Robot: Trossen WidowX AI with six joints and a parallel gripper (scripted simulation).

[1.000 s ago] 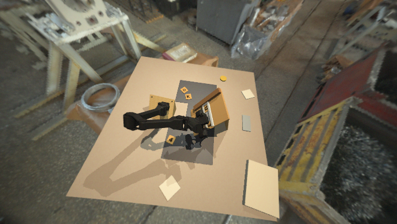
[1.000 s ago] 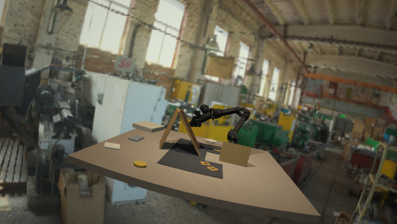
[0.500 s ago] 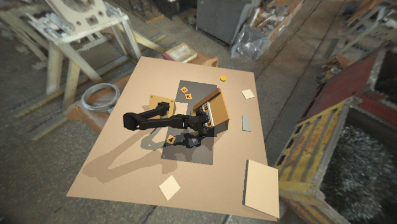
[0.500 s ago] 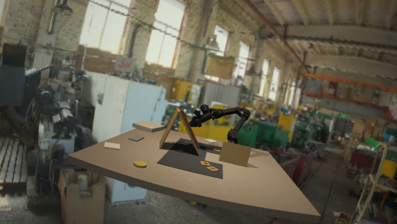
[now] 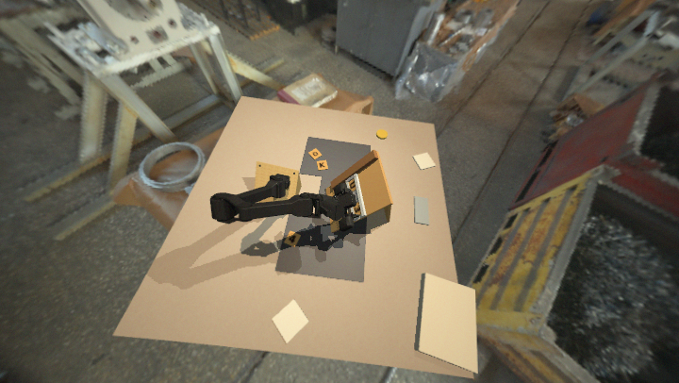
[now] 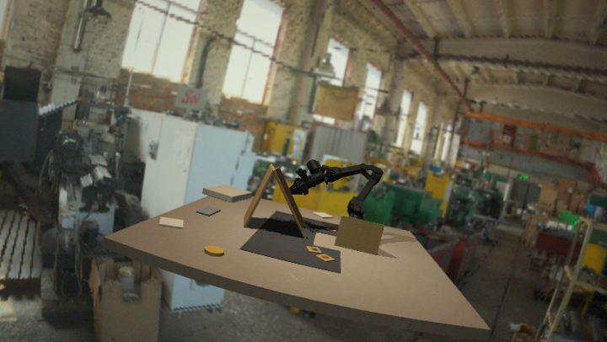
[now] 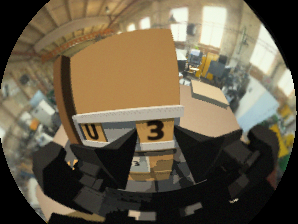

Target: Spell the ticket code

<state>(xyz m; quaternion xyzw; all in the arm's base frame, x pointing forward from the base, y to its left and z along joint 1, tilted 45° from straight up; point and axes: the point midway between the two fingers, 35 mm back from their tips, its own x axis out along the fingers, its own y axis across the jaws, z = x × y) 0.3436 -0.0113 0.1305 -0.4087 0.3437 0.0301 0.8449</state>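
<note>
My gripper tip is now 40 mm past the orange tile marked u and 110 mm to the right of it. Also, from my gripper tip: letter tile right at my gripper tip; white ticket 60 mm behind, 40 mm to the left, 80 mm below; dark mat 170 mm behind, 110 mm to the left, 160 mm below.
</note>
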